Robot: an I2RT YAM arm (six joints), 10 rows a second.
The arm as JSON. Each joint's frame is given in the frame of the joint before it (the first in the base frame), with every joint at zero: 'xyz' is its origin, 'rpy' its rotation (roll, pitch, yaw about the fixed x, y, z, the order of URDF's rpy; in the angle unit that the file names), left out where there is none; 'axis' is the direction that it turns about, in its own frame. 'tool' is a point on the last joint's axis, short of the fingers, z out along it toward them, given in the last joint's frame.
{
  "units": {
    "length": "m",
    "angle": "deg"
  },
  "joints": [
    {
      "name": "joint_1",
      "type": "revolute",
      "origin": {
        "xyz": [
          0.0,
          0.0,
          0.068
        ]
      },
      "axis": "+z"
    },
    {
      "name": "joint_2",
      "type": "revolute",
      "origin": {
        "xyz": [
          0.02,
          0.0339,
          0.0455
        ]
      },
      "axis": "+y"
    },
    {
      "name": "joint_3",
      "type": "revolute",
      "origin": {
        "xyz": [
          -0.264,
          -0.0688,
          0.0
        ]
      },
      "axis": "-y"
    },
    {
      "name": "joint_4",
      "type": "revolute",
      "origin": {
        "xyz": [
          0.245,
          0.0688,
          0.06
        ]
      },
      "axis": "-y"
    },
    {
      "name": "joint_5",
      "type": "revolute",
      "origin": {
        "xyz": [
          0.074,
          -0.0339,
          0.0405
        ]
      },
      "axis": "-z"
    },
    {
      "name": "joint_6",
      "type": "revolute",
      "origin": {
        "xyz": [
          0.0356,
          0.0,
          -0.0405
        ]
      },
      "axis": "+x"
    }
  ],
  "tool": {
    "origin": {
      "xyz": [
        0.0,
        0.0,
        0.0
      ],
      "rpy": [
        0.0,
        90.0,
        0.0
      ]
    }
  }
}
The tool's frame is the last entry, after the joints.
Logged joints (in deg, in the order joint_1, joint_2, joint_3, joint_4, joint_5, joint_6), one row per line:
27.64, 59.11, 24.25, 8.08, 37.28, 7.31
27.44, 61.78, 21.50, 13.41, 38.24, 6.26
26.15, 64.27, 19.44, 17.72, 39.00, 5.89
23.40, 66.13, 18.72, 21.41, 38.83, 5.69
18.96, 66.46, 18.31, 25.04, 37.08, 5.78
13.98, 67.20, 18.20, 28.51, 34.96, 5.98
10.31, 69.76, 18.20, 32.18, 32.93, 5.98
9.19, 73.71, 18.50, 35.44, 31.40, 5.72
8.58, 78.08, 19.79, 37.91, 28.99, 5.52
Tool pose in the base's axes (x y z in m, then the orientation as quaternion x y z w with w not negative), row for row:
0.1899, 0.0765, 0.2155, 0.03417, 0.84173, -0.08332, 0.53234
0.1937, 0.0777, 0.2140, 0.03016, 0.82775, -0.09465, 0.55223
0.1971, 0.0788, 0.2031, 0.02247, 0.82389, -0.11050, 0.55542
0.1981, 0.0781, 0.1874, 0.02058, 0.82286, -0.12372, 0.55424
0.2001, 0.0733, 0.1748, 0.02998, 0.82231, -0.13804, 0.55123
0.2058, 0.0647, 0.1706, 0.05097, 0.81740, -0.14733, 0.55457
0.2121, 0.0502, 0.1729, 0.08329, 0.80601, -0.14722, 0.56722
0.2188, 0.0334, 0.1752, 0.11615, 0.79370, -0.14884, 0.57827
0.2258, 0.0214, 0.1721, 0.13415, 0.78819, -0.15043, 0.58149
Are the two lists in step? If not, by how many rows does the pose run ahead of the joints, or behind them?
The pose runs 2 rows behind the joints: the pose in row i belongs to the joints in row i - 2.
